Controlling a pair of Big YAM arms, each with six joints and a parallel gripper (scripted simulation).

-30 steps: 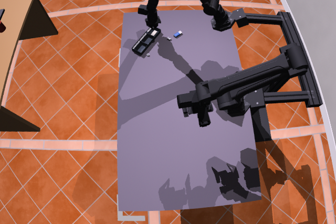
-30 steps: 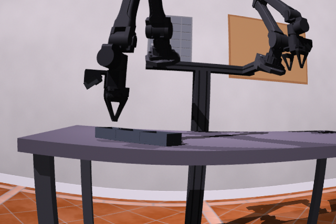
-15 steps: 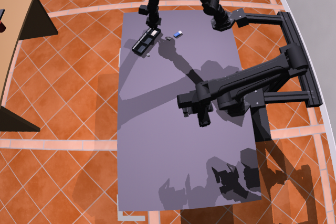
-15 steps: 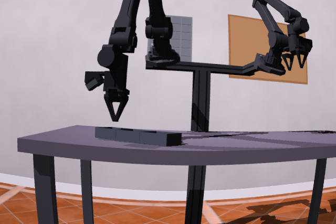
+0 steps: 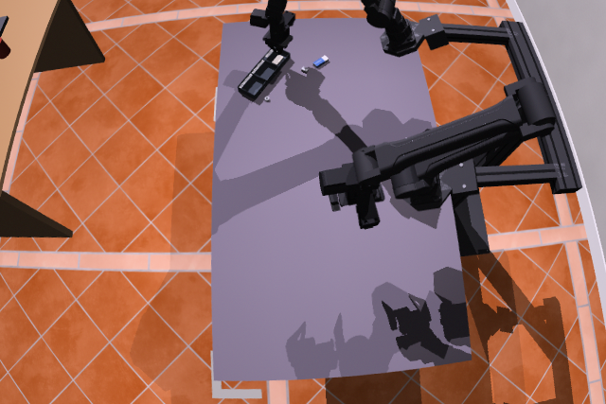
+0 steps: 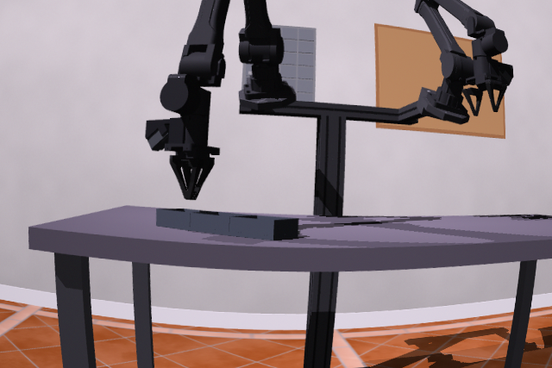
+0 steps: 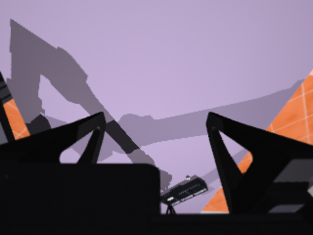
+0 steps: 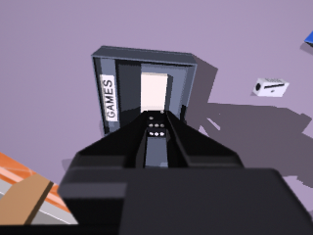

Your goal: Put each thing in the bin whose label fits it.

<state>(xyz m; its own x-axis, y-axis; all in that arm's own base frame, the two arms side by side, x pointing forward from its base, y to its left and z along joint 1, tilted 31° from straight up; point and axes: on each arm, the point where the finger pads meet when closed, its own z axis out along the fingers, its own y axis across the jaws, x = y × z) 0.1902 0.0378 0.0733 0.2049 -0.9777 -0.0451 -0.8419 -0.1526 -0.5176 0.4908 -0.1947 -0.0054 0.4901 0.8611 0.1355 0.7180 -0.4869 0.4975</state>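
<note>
Now: the white card 10 mm ahead of my right hand and 50 mm below it. Round my right hand: bin row 60 mm ahead, 70 mm to the left, 50 mm below.
</note>
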